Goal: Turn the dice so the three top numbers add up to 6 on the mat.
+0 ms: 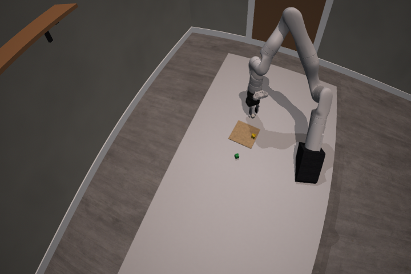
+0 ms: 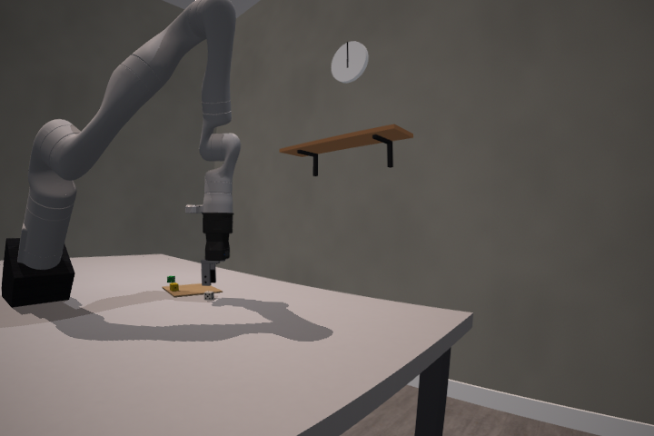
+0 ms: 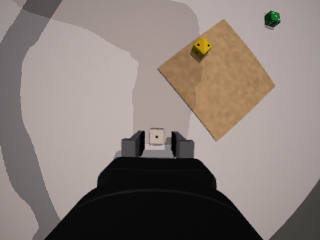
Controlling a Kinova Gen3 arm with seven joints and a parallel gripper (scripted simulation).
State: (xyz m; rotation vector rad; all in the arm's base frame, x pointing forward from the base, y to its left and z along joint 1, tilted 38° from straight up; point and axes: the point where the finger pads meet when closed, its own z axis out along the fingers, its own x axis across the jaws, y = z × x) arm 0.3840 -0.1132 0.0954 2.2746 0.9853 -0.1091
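Now: the white die 50 mm below my hand. The rest, counted from my hand: green die: 280 mm to the left, 50 mm below; yellow die: 130 mm to the left, 40 mm below, 40 mm behind; tan mat: 130 mm to the left, 60 mm below, 10 mm ahead.
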